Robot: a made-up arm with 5 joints.
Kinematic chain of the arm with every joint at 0, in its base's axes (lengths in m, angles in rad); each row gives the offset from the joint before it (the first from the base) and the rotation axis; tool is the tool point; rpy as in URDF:
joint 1: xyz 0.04 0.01 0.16 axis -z
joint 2: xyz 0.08 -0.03 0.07 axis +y
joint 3: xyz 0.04 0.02 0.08 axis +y
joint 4: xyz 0.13 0 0.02 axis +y
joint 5: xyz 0.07 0 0 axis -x
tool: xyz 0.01 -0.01 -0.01 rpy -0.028 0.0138 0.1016
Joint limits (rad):
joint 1: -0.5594..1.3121
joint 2: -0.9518..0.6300
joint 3: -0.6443..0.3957
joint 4: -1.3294..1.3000
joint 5: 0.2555..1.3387
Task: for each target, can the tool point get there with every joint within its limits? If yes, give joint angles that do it. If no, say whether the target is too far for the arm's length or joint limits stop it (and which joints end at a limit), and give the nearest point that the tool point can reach.
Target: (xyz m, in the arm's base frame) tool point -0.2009 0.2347 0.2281
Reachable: no: joint limits stop it (at a limit: joint 2, joint 3, joint 4, joint 5) | nearest point -0.0102 0.0568 0.4483 | short by 0.341 m
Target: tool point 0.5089 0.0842 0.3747
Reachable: no: too far | nearest point 0.3967 0.0664 0.3330 | short by 0.121 m
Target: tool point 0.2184 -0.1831 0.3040
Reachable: yes | joints 0.7361 -0.4751 0.3174 0.9843 1.1266
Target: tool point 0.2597 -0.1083 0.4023
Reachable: yes | joints 0.3976 -0.5092 -0.1232 0.7864 0.9474
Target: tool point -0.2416 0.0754 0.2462
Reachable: no: joint limits stop it (at a limit: joint 2, joint 3, joint 4, joint 5) | nearest point -0.0268 0.0255 0.4483 | short by 0.299 m
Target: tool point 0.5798 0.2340 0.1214
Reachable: no: too far | nearest point 0.3724 0.1479 0.2005 | short by 0.238 m
